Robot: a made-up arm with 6 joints. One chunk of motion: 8 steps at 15 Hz.
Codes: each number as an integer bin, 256 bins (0 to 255) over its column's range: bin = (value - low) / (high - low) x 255, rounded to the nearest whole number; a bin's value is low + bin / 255 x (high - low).
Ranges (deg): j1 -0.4..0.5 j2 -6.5..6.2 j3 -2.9..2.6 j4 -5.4..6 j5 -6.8..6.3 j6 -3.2..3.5
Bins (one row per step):
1: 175 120 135 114 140 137
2: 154 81 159 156 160 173
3: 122 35 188 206 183 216
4: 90 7 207 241 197 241
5: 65 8 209 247 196 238
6: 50 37 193 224 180 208
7: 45 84 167 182 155 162
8: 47 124 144 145 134 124
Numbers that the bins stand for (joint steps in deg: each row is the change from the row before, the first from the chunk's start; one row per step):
1: 0.218 -0.524 0.012 -0.304 0.392 0.400
2: 0.144 -2.466 0.529 1.574 1.420 1.345
3: 0.031 -4.757 1.155 3.809 2.601 2.475
4: -0.082 -6.151 1.565 5.374 3.320 3.132
5: -0.171 -6.102 1.608 5.642 3.269 3.053
6: -0.224 -4.657 1.263 4.614 2.447 2.265
7: -0.241 -2.316 0.702 2.736 1.163 1.056
8: -0.234 -0.324 0.206 1.082 0.084 0.058

